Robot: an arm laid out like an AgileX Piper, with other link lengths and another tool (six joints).
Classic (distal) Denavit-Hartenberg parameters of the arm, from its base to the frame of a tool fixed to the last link. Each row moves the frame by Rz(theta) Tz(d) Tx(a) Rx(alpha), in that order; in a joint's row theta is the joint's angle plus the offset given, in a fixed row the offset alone. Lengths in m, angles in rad.
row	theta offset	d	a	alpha
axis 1	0	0.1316	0	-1.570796
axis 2	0.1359	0	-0.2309	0
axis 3	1.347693	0	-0.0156	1.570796
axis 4	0	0.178	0	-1.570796
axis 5	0	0	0	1.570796
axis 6	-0.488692	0.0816	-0.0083	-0.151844
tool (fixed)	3.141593	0.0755	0	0
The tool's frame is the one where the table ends.
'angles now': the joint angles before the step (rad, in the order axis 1, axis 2, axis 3, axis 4, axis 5, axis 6). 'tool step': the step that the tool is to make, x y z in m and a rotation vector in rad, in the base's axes. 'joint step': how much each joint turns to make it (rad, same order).
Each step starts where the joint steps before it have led.
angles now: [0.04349 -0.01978 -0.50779 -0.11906 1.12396 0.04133]
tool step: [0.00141 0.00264 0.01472 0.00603 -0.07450 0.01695]
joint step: [0.00002 0.00002 -0.03130 0.01585 -0.04448 -0.00801]
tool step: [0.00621 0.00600 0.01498 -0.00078 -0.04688 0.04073]
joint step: [-0.00004 0.04696 -0.02815 0.03872 -0.06827 -0.03334]
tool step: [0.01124 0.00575 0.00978 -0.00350 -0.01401 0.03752]
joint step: [-0.00001 0.07549 -0.00857 0.03798 -0.08220 -0.03600]
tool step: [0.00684 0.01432 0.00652 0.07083 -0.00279 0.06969]
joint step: [0.00002 0.05236 -0.00234 0.11664 -0.05504 -0.03270]
